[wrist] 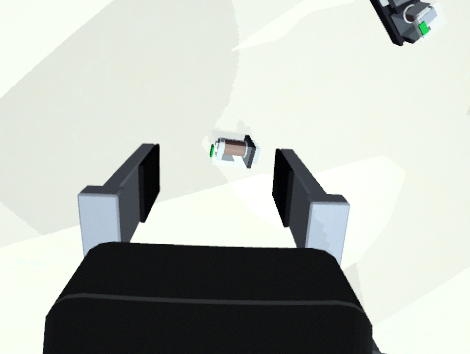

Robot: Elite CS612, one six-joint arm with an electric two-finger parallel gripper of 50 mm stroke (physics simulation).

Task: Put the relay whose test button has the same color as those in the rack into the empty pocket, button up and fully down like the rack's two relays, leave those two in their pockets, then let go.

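Observation:
A relay with a clear case, a brown coil, a dark base and a green test button lies on its side on the pale surface, near the middle of the wrist view. Its green button points left and its base points right. My gripper is open and empty; the relay shows beyond the fingertips, between them in the picture, untouched. At the top right corner, part of the dark rack shows, cut off by the frame edge, with a relay with a green button in it. The empty pocket cannot be made out.
The pale surface carries large soft grey shadows and bright patches. The rack's visible end lies up and to the right of the loose relay, well apart from it. A small dark edge shows at the right border of the view.

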